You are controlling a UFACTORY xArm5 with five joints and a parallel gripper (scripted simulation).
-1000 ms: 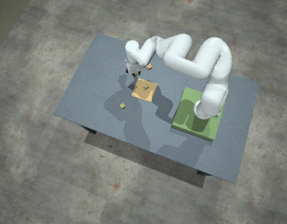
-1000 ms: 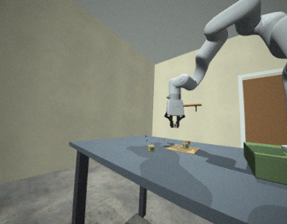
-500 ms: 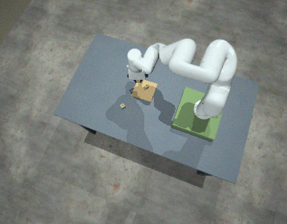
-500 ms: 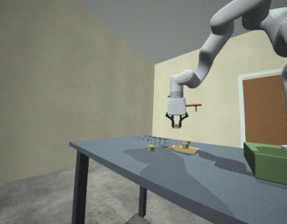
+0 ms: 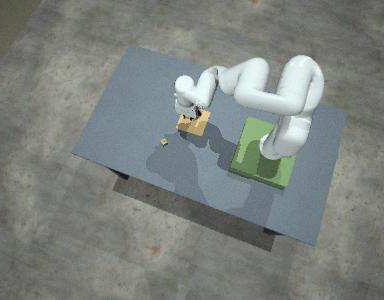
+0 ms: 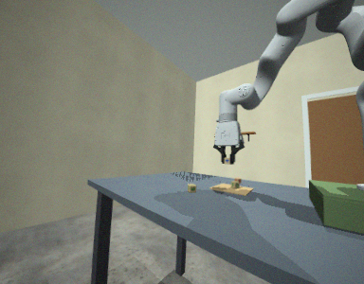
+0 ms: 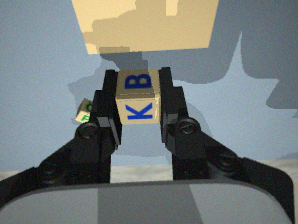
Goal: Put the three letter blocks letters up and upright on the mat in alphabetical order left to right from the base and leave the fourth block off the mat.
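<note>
Now: hand 12 cm above the mat, 3 cm to the left of it and 1 cm past it. From my hand the other things lie so: block: 12 cm to the left, 11 cm below, 10 cm ahead.
</note>
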